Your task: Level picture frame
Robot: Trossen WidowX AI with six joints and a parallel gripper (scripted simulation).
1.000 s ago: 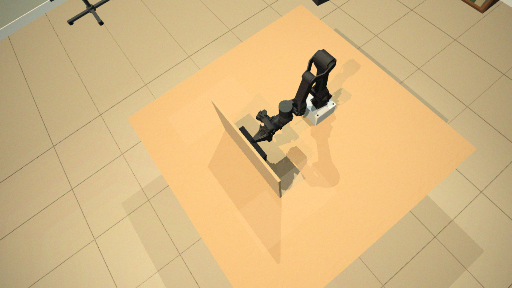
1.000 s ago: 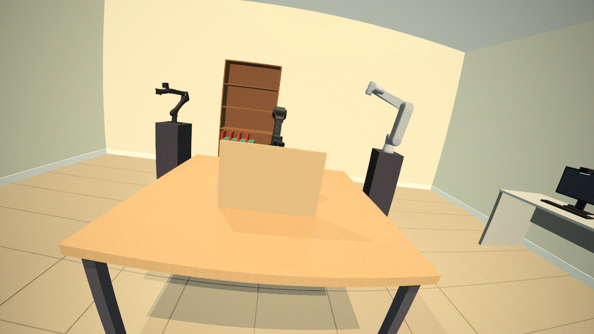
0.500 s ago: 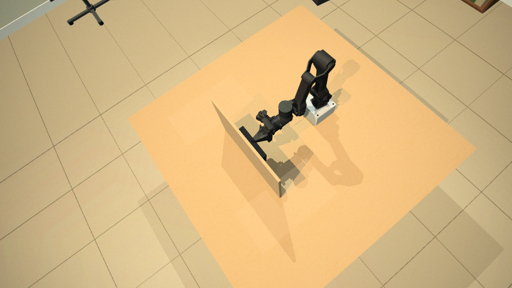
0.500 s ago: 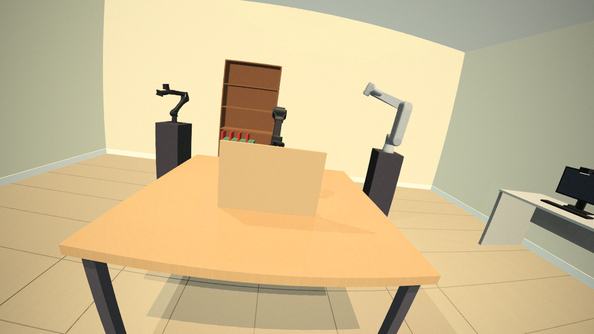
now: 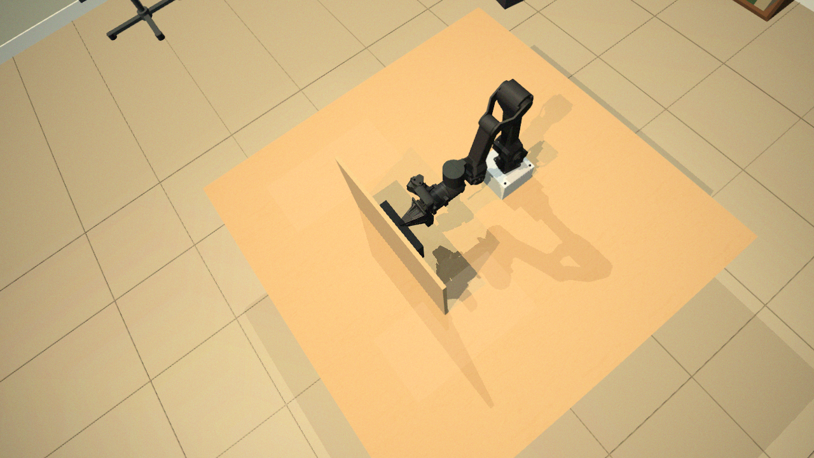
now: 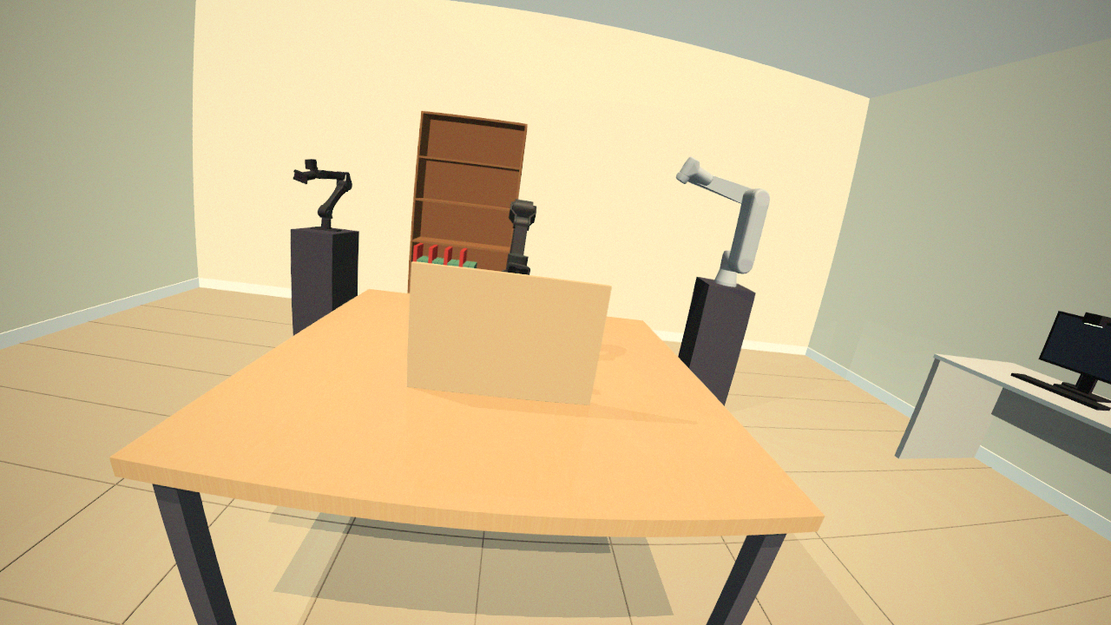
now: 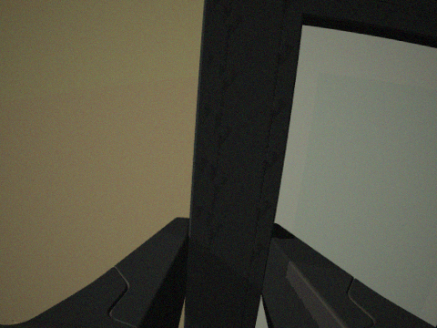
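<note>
Right now my gripper tip is 10 mm short of the picture frame and 50 mm above it. The rest, counted from my gripper tip: wall panel (20 mm ahead, 70 mm below).
</note>
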